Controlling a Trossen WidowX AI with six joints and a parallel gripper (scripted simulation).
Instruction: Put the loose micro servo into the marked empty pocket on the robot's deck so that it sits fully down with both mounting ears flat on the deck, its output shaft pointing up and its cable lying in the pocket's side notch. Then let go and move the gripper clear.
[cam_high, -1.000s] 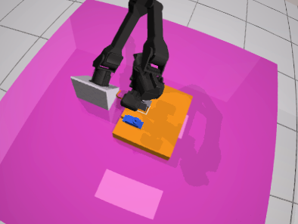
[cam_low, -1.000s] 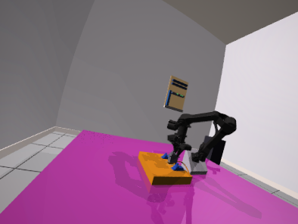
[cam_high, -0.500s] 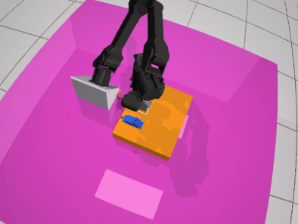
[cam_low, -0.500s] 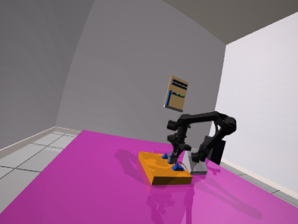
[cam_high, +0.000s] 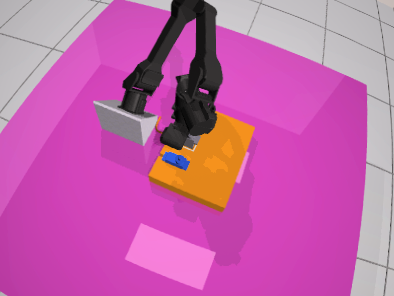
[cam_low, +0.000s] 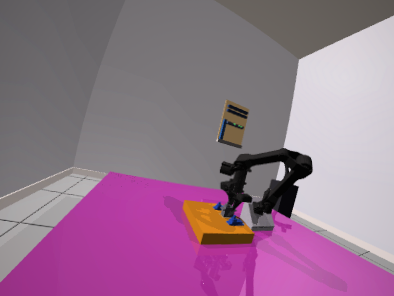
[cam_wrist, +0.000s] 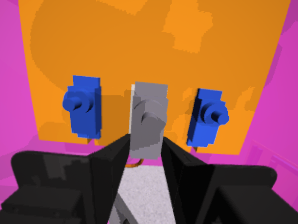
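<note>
The orange deck is 12 cm ahead of my gripper tip, 1 cm to the left of it and 6 cm below it.
</note>
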